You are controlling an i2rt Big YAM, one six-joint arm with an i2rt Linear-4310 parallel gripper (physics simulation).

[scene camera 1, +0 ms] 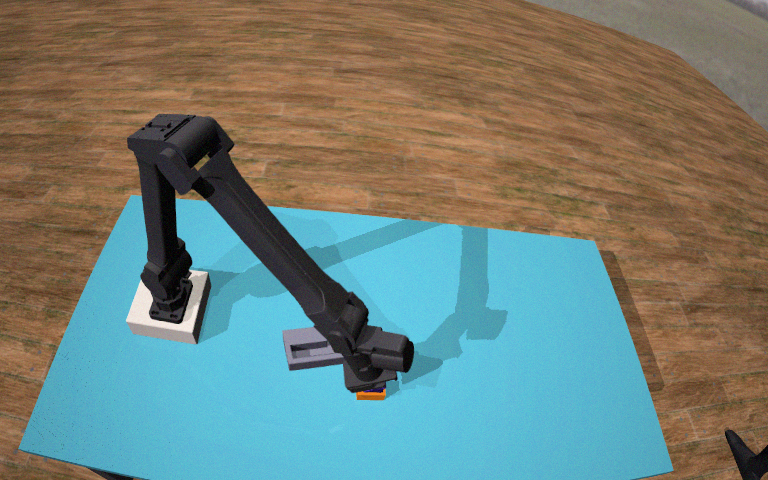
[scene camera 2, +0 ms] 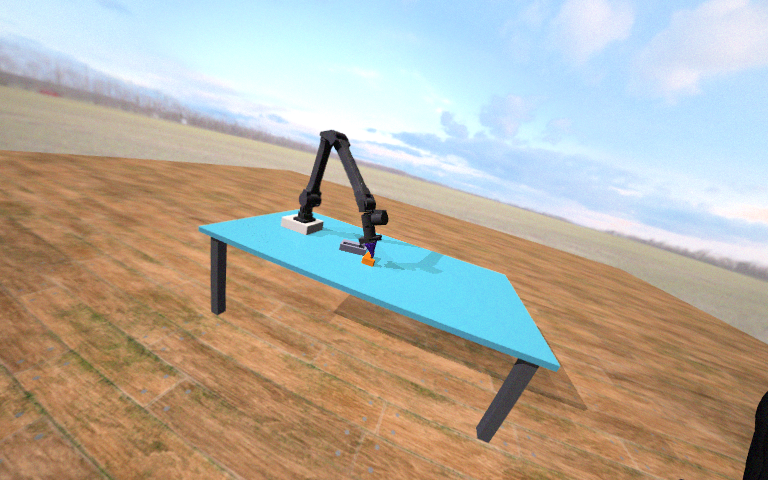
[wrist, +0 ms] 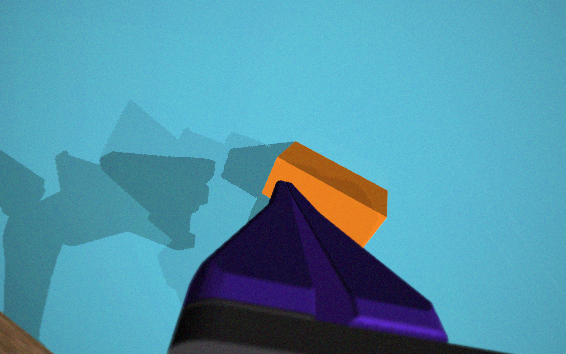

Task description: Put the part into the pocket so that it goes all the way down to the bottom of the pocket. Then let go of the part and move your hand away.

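Frame: origin at the arm's base, x ahead, y left, z up, level; centimetres.
Seen in the pictures: gripper, between the fingertips: (scene camera 1: 381,389) (scene camera 2: 372,256) (wrist: 280,192); arm's base, origin of its link: (scene camera 1: 171,301) (scene camera 2: 304,220).
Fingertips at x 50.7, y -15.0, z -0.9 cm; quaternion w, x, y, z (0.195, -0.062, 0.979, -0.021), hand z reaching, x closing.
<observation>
Pixels of each thing's top centre, then the offset from my fingertips to it. Level surfaces: height alone.
- orange part, centre of its top: (wrist: 288,258) (scene camera 1: 370,373) (scene camera 2: 371,256) dx -2.1, dy +4.8, dz -1.8 cm
- grey block with the pocket, centre of its top: (scene camera 1: 315,343) (scene camera 2: 354,244) dx -14.8, dy +10.8, dz -1.1 cm
- blue table, height of its surface: dz -4.8 cm
The orange part (scene camera 1: 370,396) (scene camera 2: 368,260) (wrist: 330,200) lies on the blue table; its near portion is hidden behind the fingers in the wrist view. My gripper (scene camera 2: 370,256) (wrist: 280,192) points down at the part, its purple fingers shut together with nothing between them. The fingertips overlap the part in the wrist view; whether they touch it I cannot tell. The grey block with the pocket (scene camera 1: 297,363) (scene camera 2: 352,249) lies on the table beside the part, toward the arm's base. Its right end is hidden by the arm in scene camera 1, and the visible stretch of the pocket holds no part.
The arm's white base block (scene camera 1: 164,330) (scene camera 2: 301,225) stands at the left of the blue table (scene camera 1: 509,396) (scene camera 2: 453,300). The arm reaches over the grey block. A dark shape (scene camera 1: 750,455) (scene camera 2: 758,447) shows at the right edge, off the table.
</observation>
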